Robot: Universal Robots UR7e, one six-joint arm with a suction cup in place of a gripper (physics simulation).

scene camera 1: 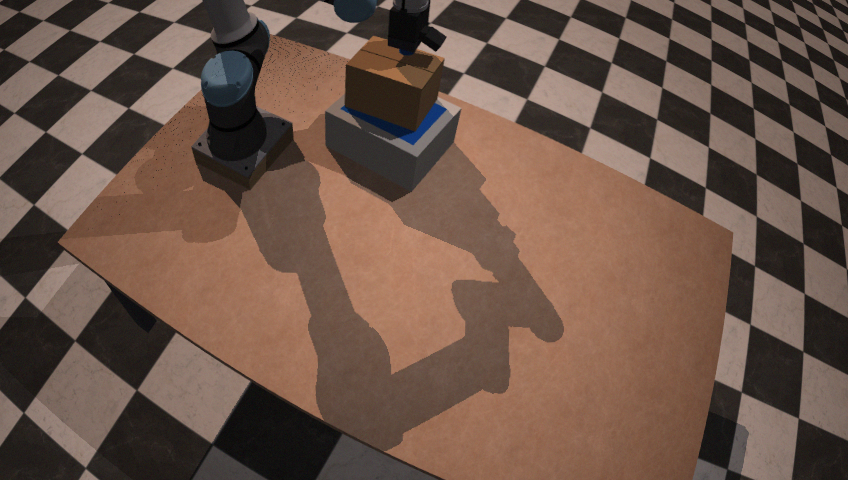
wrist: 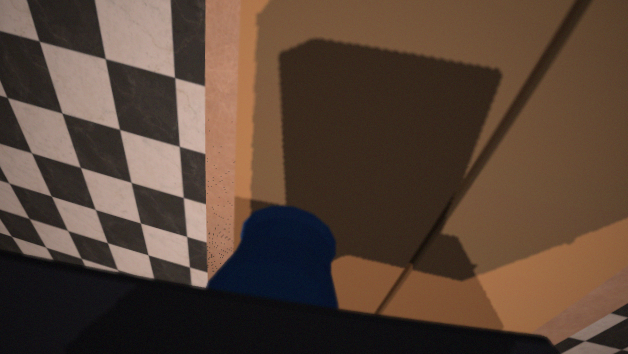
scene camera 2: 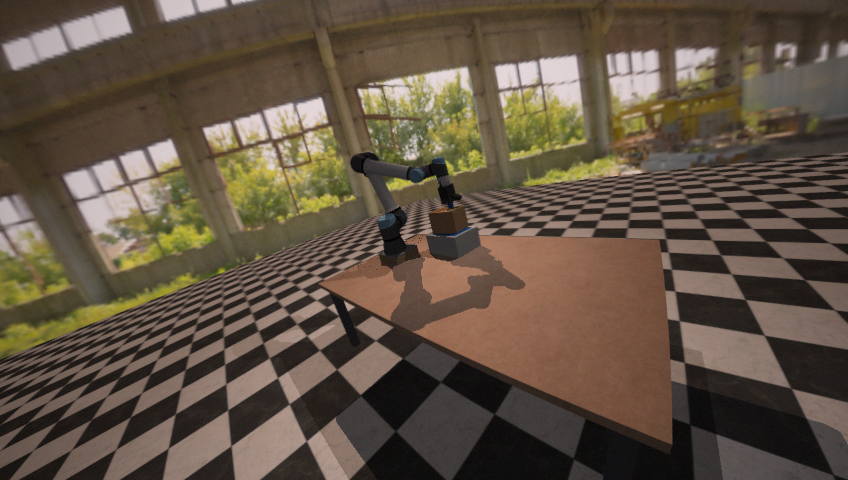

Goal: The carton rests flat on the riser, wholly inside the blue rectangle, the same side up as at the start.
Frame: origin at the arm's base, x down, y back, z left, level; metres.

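Seen in the pictures: hand, tool point: (scene camera 1: 406,55) (wrist: 291,221); arm's base, link origin: (scene camera 1: 236,136) (scene camera 2: 395,250).
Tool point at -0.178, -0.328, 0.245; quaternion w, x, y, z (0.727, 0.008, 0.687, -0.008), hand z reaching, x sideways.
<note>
Offsets run from my tool point to a thing's middle, as dx, dy, dz. "spot": to the spot under its first point. Level surfaces: height alone.
The brown carton @(+0.053, +0.008, -0.046) (scene camera 1: 391,90) (scene camera 2: 448,220) (wrist: 549,154) stands upright on the grey riser @(+0.178, -0.005, -0.063) (scene camera 1: 379,151) (scene camera 2: 454,245), seam side up. It sits toward the back left of the blue rectangle @(spot: +0.118, -0.098, -0.071) (scene camera 1: 430,122), so blue shows only along its front and right sides. Its far edges are hidden. My suction cup (scene camera 1: 406,50) (scene camera 2: 453,205) (wrist: 287,228) presses down on the carton's top near its back edge, beside the seam. In the wrist view the blue cup is flattened against the cardboard.
The riser stands at the back of the brown table @(dx +0.238) (scene camera 1: 534,298) (scene camera 2: 564,310), right of the robot base (scene camera 1: 241,149). The table's back edge and the checkered floor (wrist: 87,132) lie just behind the carton.
</note>
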